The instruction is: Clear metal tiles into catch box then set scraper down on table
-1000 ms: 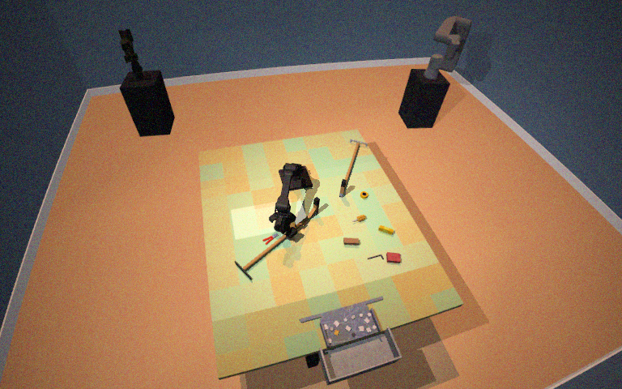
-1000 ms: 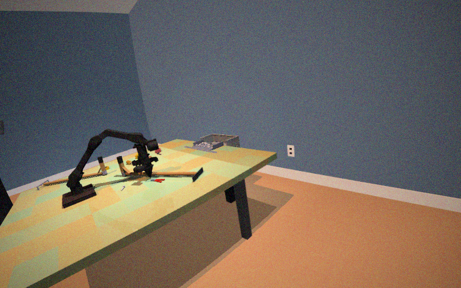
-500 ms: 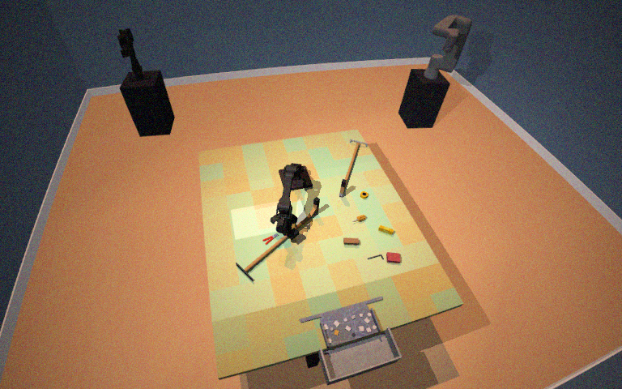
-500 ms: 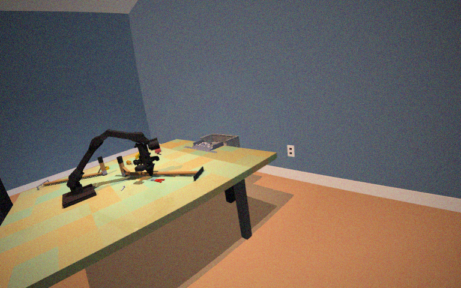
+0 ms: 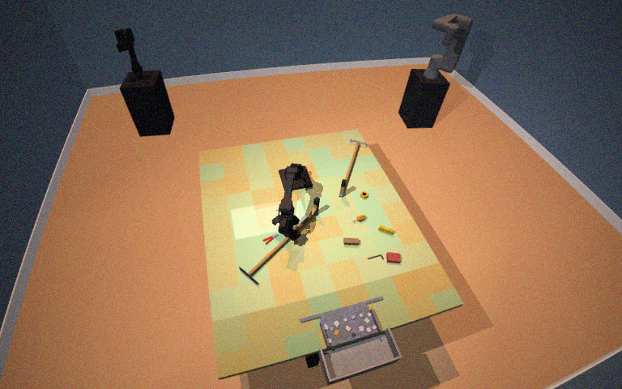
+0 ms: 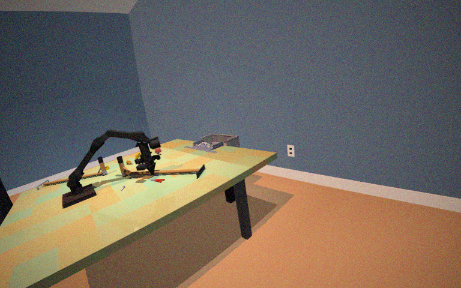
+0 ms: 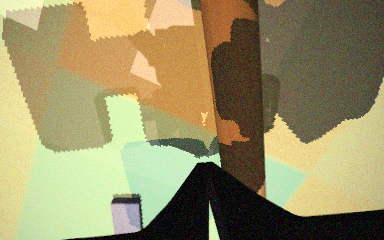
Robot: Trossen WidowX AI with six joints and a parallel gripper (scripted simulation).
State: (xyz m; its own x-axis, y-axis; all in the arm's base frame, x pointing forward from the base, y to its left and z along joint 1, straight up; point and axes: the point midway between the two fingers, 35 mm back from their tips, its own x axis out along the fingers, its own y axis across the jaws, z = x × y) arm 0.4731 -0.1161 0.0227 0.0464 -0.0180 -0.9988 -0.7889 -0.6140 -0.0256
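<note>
Now: the long scraper 3 cm ahead of my gripper tip, 1 cm to the right of it and 5 cm above it. From my gripper tip the other things lie so: orange screwdriver 8 cm behind, 47 cm to the left; hex key 20 cm ahead, 52 cm to the left, 1 cm below; brown block 8 cm ahead, 38 cm to the left.
</note>
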